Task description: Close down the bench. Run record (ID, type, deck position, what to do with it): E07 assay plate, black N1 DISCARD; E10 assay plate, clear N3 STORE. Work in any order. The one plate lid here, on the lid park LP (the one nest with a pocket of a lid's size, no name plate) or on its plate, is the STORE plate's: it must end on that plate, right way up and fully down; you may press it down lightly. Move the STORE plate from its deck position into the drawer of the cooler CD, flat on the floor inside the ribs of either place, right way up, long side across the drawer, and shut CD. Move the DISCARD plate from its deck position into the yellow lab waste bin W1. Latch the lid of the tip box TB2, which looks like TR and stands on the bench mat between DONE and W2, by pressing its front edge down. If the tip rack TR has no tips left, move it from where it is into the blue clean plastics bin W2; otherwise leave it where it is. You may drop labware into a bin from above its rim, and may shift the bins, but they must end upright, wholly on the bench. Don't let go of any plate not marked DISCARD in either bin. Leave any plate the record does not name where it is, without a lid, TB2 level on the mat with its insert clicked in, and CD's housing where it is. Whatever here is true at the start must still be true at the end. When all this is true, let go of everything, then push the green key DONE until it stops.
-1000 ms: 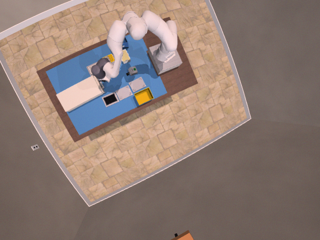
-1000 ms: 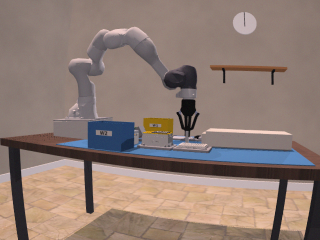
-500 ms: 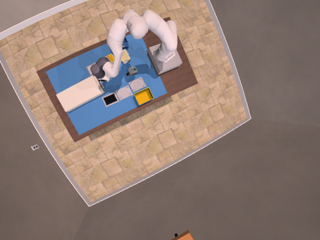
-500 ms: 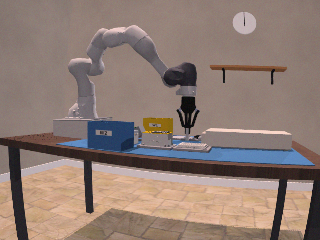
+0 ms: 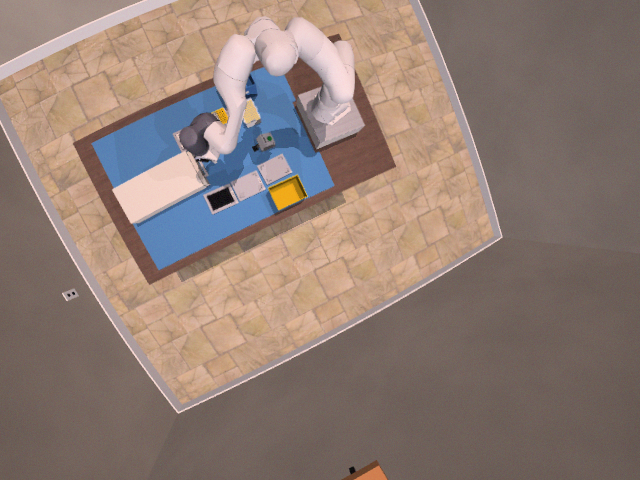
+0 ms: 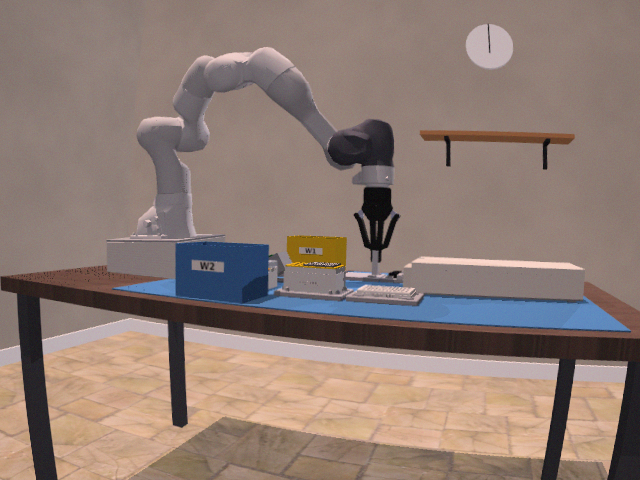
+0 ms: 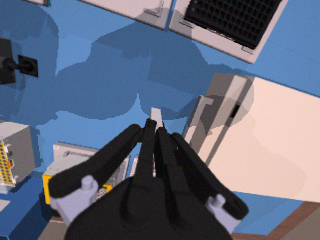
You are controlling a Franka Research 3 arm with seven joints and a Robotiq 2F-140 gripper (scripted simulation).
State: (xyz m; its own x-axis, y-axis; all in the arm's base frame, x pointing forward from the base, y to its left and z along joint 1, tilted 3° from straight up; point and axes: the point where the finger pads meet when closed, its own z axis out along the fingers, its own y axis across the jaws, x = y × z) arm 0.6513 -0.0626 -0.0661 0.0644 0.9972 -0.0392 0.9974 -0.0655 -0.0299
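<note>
My gripper is now 19 cm to the right of the black plate, 9 cm short of it and 5 cm above it. The rest, counted from my hand: nest N1: 19 cm to the left, 9 cm ahead, 6 cm below; then clear plate: 19 cm to the right, 5 cm below, 5 cm ahead; then white plate lid: 19 cm ahead, 4 cm below, 1 cm to the right.
</note>
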